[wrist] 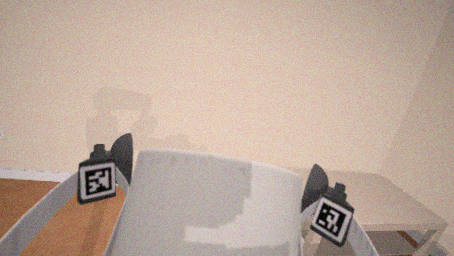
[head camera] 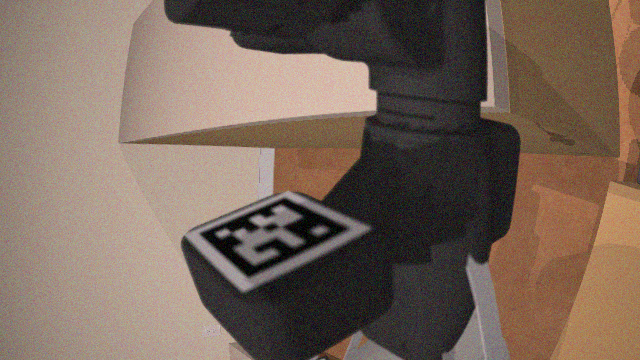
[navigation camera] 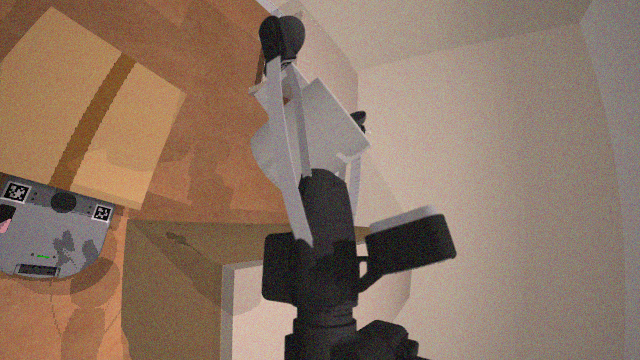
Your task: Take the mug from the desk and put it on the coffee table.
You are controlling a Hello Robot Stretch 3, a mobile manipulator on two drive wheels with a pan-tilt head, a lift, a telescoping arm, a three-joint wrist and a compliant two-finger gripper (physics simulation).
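Places are measured from the robot's base along level axes (x ahead, y left, z up), in metres.
Pixels of known places: gripper, fingertip midpoint: (navigation camera: 324, 74); robot's base, link origin: (navigation camera: 64, 201).
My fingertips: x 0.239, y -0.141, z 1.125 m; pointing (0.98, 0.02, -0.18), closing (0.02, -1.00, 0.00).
Observation:
For each thing: its top centre in the pictures, then the offset to it from my fingertips. "pt": a spot on its surface instead.
- pale mug, surface spot: (navigation camera: 330, 120) pt dx -0.089, dy +0.028, dz +0.039 m
- tan box with a brown stripe, top centre: (navigation camera: 94, 114) dx +0.041, dy +0.166, dz -0.718 m
The pale mug (wrist: 210, 205) (navigation camera: 330, 120) fills the lower middle of the wrist view. My gripper (wrist: 220, 167) is shut on it, with a dark finger pad pressed against each side. In the navigation view the mug sits between the pale finger strips, clear of the furniture. The mug's handle and base cannot be made out. The coffee table (wrist: 370, 200) stands low beyond the mug at the right of the wrist view, against the wall. In the head view my dark wrist hides most of the gripper. The desk cannot be told for certain.
A pale-topped piece of furniture (head camera: 280, 90) (navigation camera: 270, 315) with an olive-brown side (navigation camera: 170, 280) lies under and beside my wrist. A tan box with a brown stripe (navigation camera: 90, 125) (head camera: 610, 280) stands against my grey base (navigation camera: 55, 235). A beige wall (navigation camera: 500, 175) (wrist: 225, 65) rises behind.

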